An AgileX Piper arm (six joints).
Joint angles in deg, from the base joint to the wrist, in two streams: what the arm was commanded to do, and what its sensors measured. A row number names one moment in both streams.
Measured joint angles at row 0:
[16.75 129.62 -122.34 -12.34 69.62 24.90]
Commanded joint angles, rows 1 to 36:
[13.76 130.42 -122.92 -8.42 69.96 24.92]
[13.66 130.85 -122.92 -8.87 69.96 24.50]
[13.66 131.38 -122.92 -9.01 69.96 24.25]
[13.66 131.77 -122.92 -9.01 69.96 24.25]
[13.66 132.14 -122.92 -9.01 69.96 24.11]
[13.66 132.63 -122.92 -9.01 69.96 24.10]
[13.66 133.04 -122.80 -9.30 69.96 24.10]
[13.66 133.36 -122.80 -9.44 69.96 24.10]
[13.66 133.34 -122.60 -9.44 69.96 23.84]
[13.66 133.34 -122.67 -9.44 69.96 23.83]
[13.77 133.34 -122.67 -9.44 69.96 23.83]
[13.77 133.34 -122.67 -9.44 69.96 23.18]
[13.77 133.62 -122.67 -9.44 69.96 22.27]
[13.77 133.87 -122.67 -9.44 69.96 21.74]
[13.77 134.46 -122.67 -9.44 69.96 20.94]
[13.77 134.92 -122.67 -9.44 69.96 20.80]
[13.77 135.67 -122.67 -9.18 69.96 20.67]
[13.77 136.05 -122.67 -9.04 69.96 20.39]
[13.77 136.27 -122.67 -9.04 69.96 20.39]
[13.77 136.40 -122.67 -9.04 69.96 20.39]
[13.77 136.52 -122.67 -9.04 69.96 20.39]
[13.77 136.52 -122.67 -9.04 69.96 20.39]
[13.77 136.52 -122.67 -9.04 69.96 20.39]
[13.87 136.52 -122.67 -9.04 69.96 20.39]
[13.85 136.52 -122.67 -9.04 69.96 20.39]
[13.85 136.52 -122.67 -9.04 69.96 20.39]
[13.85 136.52 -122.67 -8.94 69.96 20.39]
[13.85 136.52 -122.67 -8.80 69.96 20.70]
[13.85 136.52 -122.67 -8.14 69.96 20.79]
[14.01 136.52 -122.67 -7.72 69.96 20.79]
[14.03 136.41 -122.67 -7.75 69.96 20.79]
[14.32 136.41 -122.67 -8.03 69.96 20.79]
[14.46 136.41 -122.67 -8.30 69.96 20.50]
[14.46 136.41 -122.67 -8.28 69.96 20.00]
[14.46 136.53 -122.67 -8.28 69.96 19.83]
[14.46 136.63 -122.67 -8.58 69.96 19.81]
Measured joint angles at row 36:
[14.19 136.66 -122.59 -8.02 69.86 20.76]
